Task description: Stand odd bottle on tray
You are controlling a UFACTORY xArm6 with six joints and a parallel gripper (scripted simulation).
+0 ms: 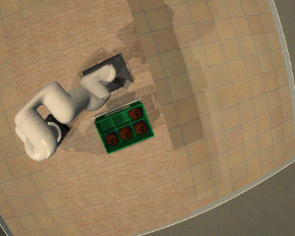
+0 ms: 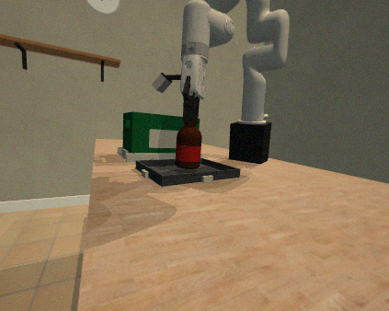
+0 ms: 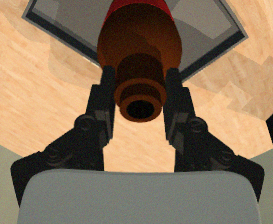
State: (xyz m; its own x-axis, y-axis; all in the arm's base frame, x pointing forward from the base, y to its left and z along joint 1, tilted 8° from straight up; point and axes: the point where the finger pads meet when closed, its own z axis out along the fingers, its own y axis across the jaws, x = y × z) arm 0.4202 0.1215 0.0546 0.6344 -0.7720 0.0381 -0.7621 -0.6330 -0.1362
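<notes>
Right now the brown bottle is 70 mm below my hand. From my hand the other things lie so: tray 160 mm below; green crate 290 mm to the right, 80 mm below, 40 mm behind.
</notes>
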